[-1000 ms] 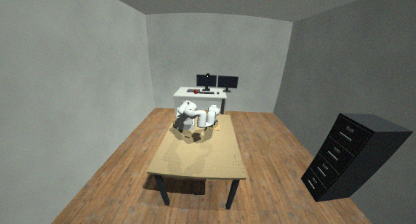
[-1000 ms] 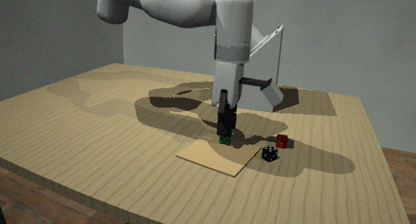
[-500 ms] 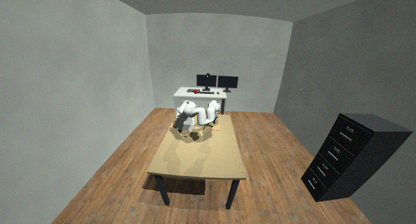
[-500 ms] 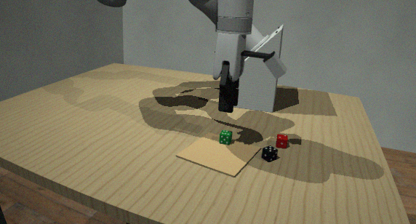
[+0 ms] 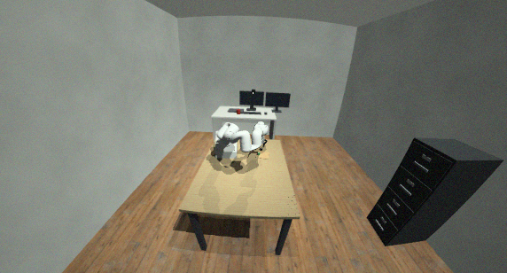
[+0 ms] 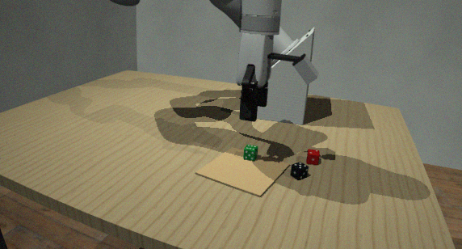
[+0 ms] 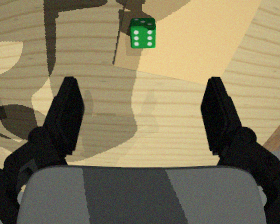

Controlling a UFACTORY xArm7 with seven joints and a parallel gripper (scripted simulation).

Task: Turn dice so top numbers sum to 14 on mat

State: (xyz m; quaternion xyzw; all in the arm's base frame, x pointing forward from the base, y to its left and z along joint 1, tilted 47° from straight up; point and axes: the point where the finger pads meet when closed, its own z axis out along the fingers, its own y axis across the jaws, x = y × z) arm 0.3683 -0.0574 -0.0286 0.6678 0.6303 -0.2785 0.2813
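Now: hand 30 mm past the red die, 130 mm to the right of it and 100 mm above it. From my hand the other things lie so: green die: 100 mm below; black die: 40 mm ahead, 110 mm to the left, 100 mm below; tan mat: 50 mm ahead, 110 mm below.
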